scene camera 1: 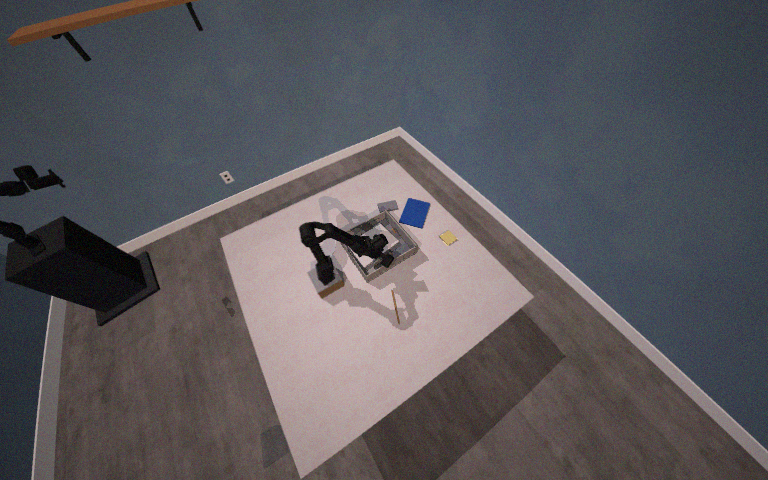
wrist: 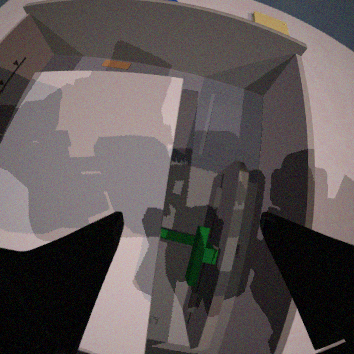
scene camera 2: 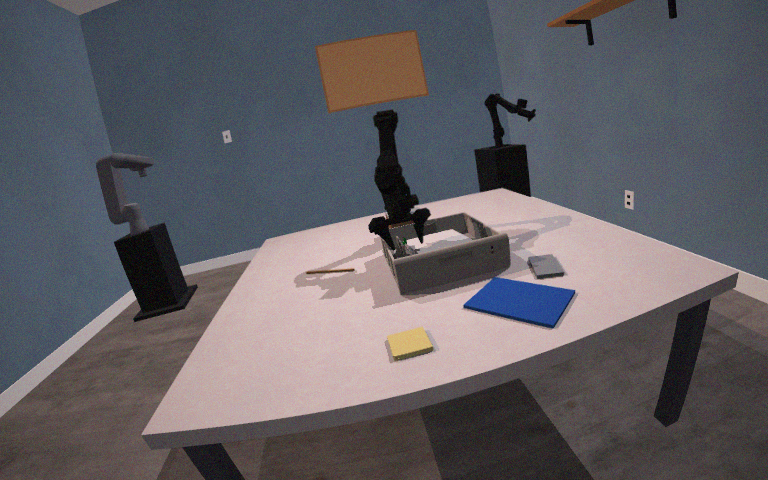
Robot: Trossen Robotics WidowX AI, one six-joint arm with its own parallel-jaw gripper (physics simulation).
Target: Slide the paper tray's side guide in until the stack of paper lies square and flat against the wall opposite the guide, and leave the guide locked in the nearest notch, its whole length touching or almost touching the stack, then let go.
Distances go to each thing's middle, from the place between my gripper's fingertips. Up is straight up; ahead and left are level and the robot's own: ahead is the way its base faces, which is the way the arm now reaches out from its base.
I see my gripper 2 cm past the side guide (wrist: 213,247), 2 cm above it and 1 cm to the left of it. Round my hand: white paper stack (scene camera 2: 448,237) 11 cm to the left, 3 cm below, 1 cm ahead; then blue book (scene camera 2: 542,305) 37 cm ahead, 12 cm to the left, 6 cm below.
